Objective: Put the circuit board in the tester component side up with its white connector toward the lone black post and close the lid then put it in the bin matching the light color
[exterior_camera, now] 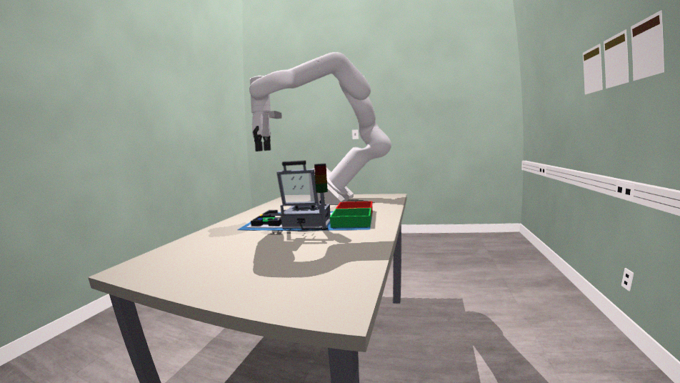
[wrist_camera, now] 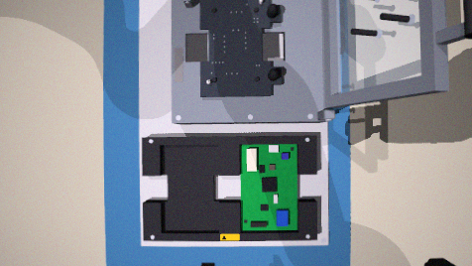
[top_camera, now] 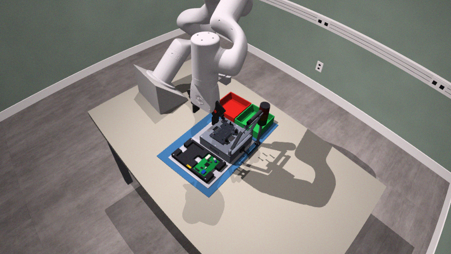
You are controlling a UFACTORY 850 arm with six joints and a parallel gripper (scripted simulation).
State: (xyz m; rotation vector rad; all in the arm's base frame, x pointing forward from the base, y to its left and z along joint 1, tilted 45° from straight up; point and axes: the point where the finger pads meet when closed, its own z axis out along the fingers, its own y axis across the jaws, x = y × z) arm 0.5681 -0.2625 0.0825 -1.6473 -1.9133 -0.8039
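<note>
The green circuit board is 31 cm below my hand. The rest, counted from my hand: black latch part (24 cm below, 21 cm to the left, 14 cm behind); green bin (37 cm to the left, 32 cm below, 5 cm behind); lid (18 cm to the left, 15 cm below, 6 cm ahead).
</note>
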